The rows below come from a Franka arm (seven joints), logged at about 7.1 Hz.
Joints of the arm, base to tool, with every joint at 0 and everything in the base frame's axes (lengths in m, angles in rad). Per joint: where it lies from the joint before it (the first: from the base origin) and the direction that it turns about. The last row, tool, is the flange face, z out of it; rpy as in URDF.
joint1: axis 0 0 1 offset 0 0 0.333
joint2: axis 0 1 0 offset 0 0 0
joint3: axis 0 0 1 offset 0 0 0.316
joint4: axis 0 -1 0 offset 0.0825 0 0
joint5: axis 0 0 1 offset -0.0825 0 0.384
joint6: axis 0 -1 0 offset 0 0 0
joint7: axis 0 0 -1 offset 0.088 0 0
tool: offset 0 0 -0.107 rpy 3.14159 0 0
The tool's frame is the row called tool.
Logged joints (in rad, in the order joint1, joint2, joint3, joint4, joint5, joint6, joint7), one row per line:
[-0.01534 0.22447 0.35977 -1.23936 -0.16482 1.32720 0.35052]
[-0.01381 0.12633 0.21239 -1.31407 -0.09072 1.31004 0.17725]
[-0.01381 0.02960 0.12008 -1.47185 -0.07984 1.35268 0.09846]
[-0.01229 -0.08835 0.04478 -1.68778 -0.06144 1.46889 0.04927]
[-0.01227 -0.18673 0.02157 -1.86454 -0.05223 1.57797 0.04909]
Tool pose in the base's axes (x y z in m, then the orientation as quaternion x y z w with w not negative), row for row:
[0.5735 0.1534 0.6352 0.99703 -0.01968 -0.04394 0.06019]
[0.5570 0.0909 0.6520 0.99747 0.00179 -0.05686 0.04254]
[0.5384 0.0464 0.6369 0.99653 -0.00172 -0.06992 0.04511]
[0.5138 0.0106 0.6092 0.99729 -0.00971 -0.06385 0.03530]
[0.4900 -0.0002 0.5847 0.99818 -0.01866 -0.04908 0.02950]
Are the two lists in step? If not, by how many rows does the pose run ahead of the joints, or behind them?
They are in step.
